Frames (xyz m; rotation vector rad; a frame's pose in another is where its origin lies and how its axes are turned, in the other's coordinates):
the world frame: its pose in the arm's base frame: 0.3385 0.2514 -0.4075 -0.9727 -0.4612 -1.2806
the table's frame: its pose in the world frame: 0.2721 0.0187 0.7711 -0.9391 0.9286 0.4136
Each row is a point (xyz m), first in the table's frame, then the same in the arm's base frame.
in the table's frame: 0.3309 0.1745 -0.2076
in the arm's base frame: 0.4027 0.4024 -0.0021
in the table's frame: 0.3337 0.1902 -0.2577
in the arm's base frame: 0.3575 0.4039 -0.0289
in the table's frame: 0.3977 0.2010 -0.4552
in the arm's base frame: 0.1625 0.3585 -0.0847
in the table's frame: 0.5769 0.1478 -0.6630
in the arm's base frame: -0.0687 0.2014 -0.0797
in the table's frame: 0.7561 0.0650 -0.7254
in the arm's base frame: -0.1658 0.0315 -0.0123
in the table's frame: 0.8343 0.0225 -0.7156
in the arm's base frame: -0.1738 -0.0460 0.0319
